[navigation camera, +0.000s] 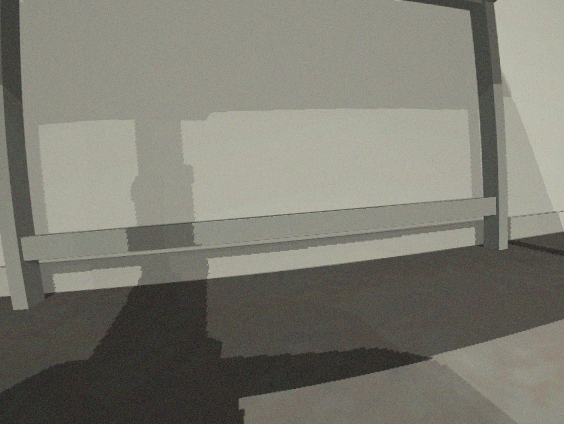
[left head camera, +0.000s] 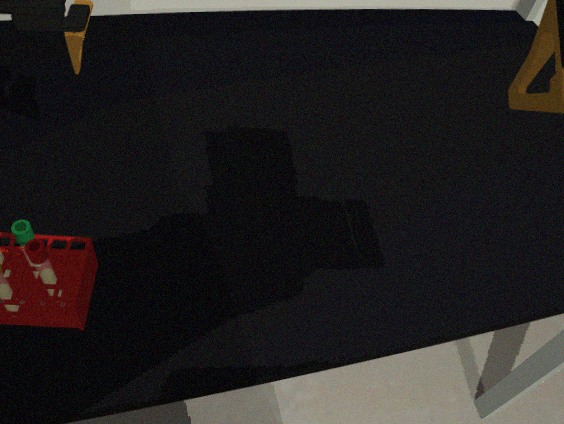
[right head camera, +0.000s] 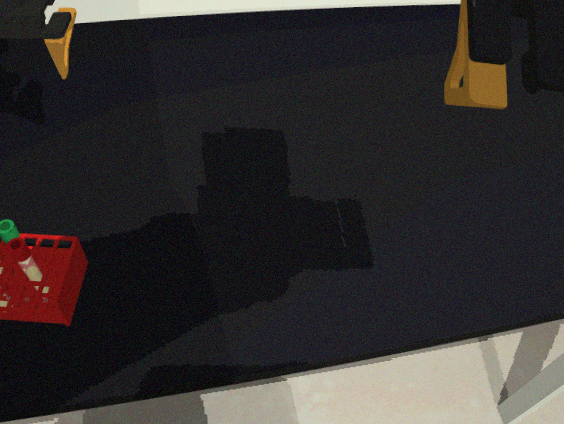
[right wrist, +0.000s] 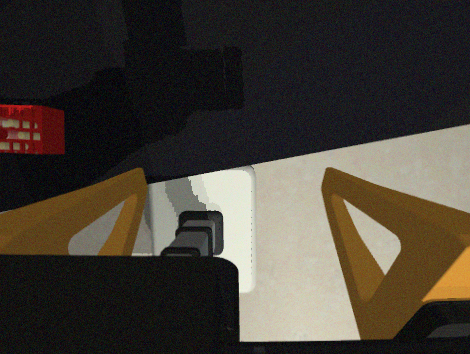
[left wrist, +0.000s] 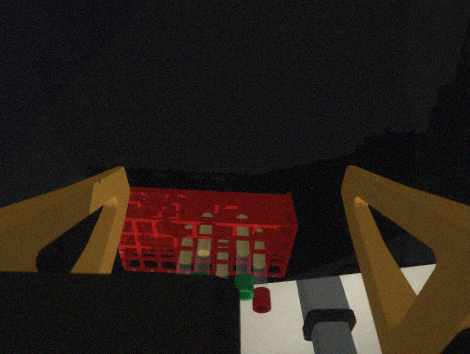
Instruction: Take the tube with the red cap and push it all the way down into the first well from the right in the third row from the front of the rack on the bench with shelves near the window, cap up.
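Places are measured from the left arm's base along level axes (x down, y right, z back), in millimetres.
Where they show: left gripper, fingertip midpoint: (left head camera: 35,70) (right head camera: 25,76) (left wrist: 235,178); right gripper, fingertip midpoint: (right head camera: 515,101) (right wrist: 234,177).
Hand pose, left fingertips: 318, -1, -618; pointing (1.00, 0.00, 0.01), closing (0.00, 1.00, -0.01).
Things, the pixels of their top centre, and the offset from my left fingertips, as dx, dy, dz. "pt": a spot on its surface instead. Level surfaces: height alone.
- tube with the red cap, top centre: (left wrist: 262,308) (left head camera: 35,245) (right head camera: 16,244) +59, +30, +207
- red rack at its top centre: (left wrist: 204,250) +121, -33, +192
- green-capped tube at its top centre: (left wrist: 244,295) (left head camera: 20,226) (right head camera: 4,226) +59, +10, +184
- black bench top at its surface level: dx +178
- bench's grey crossbar at a spot on its surface: (navigation camera: 300,222) pt +935, +261, -388
The tube with the red cap (left head camera: 36,250) (right head camera: 19,247) (left wrist: 261,300) stands in the red rack (left head camera: 89,285) (right head camera: 74,290) (left wrist: 289,240) (right wrist: 52,130), cap up and leaning in the picture, near the rack's right end. The rack is cut off at the left edge of both head views. Its rightmost back openings show no tube; the rows further forward are hard to make out. My left gripper (left wrist: 235,178) is open, with the rack beyond its fingers and nothing between the fingertips. My right gripper (right wrist: 234,177) is open and empty, to the right of the rack.
A green-capped tube (left head camera: 21,231) (right head camera: 7,229) (left wrist: 244,286) stands beside the red-capped one, with more tubes further left. The rack stands on the black bench top (left head camera: 425,175) (right head camera: 425,175). The bench's grey crossbar (navigation camera: 300,222) runs low in front of the wall.
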